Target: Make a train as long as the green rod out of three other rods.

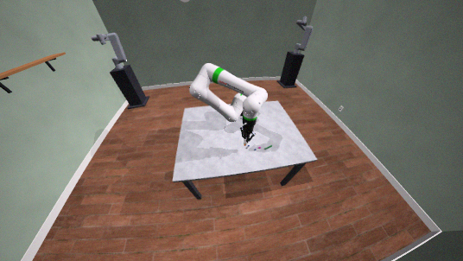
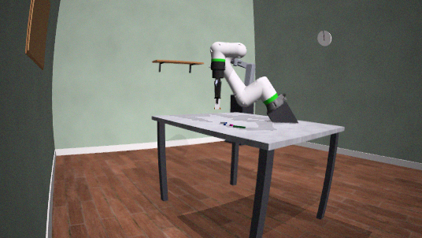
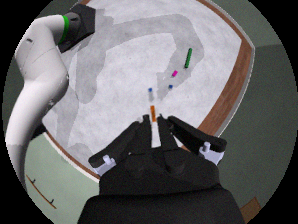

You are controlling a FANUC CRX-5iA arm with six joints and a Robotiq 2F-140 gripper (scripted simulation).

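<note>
My hand is 12 cm above the grey rod, 3 cm to the right of it and 2 cm past it. The rest, counted from my hand: orange rod: 3 cm below; then green rod: 22 cm to the left, 12 cm below, 2 cm ahead; then magenta rod: 14 cm to the left, 12 cm below, 1 cm ahead.
</note>
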